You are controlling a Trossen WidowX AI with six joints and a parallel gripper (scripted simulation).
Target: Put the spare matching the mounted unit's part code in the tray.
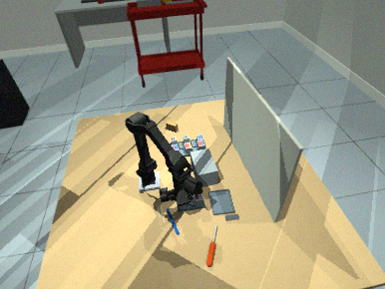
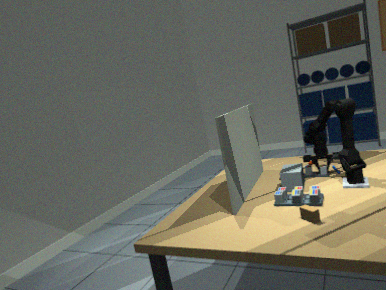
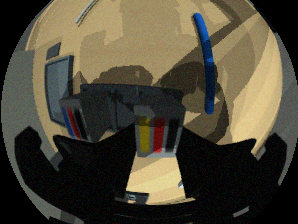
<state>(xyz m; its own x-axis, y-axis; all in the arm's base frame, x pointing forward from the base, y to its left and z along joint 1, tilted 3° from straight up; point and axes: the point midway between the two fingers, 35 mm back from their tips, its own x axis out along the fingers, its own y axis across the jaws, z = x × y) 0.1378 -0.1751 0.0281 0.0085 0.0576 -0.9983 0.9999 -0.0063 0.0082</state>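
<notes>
The dark grey tray lies 180 mm ahead of my gripper tip, 40 mm to the right of it and 10 mm below it. Also, from my gripper tip: mounted unit 150 mm ahead, 160 mm to the left, 30 mm above; tall grey panel 380 mm ahead, 150 mm to the left, 210 mm above; blue pen 60 mm behind, 80 mm to the right, 10 mm below.
</notes>
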